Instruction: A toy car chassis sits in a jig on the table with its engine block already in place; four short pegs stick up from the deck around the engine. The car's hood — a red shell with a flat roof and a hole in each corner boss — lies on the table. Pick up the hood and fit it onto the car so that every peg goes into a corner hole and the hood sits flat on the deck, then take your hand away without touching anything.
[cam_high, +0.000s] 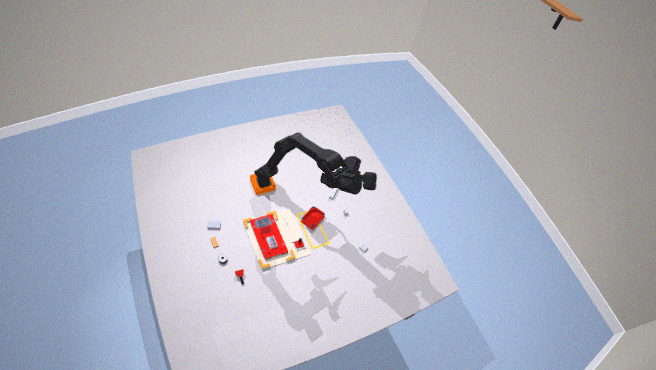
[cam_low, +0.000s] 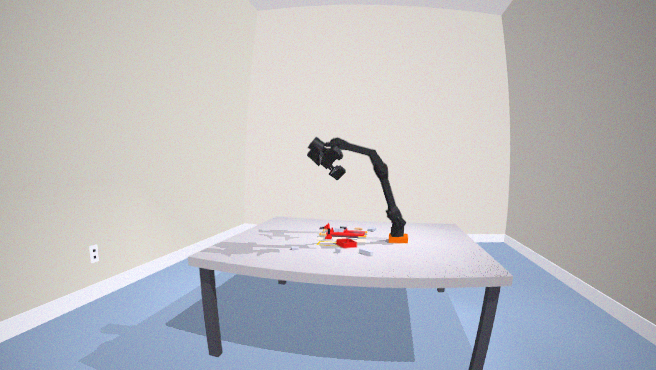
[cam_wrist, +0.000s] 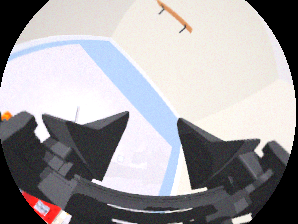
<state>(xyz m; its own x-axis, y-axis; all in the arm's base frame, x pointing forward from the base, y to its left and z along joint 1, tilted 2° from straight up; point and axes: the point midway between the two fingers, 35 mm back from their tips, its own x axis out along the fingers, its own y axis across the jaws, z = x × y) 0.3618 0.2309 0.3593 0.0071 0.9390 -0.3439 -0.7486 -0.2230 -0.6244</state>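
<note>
Now: the red hood 35 cm below my gripper tip, 14 cm to the right of it and 10 cm behind it. The rest, counted from my gripper tip: cream jig board: 35 cm to the right, 35 cm below, 7 cm behind; wheel: 60 cm to the right, 35 cm below, 7 cm behind; black stem: 33 cm below, 26 cm to the right, 1 cm behind.
</note>
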